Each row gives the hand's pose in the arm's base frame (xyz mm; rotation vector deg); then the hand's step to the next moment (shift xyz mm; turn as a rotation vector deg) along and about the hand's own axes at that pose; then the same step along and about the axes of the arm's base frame.
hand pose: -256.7 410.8 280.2 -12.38 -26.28 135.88
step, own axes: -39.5 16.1 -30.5 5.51 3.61 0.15
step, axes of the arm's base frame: 27.8 -29.6 -33.2 -6.33 1.17 -1.40
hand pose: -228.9 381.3 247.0 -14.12 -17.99 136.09
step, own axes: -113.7 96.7 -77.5 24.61 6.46 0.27
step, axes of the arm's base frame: 41.2 -134.6 -92.0 -22.02 12.16 -3.81
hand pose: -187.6 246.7 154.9 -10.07 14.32 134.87
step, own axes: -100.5 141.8 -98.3 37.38 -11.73 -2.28
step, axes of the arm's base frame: -23.0 -189.9 -57.3 -18.18 32.94 -11.17
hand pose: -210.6 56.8 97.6 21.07 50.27 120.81
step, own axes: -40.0 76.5 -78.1 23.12 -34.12 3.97
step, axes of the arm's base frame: -59.1 -100.3 -1.2 6.89 34.54 -21.77
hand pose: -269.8 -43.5 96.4 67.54 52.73 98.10
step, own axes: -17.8 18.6 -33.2 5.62 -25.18 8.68
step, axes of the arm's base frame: -32.2 -26.9 1.2 12.89 15.57 -18.23
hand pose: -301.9 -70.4 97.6 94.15 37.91 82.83
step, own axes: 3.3 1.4 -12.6 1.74 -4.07 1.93
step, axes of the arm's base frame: -11.8 5.0 2.9 2.76 3.07 -2.50
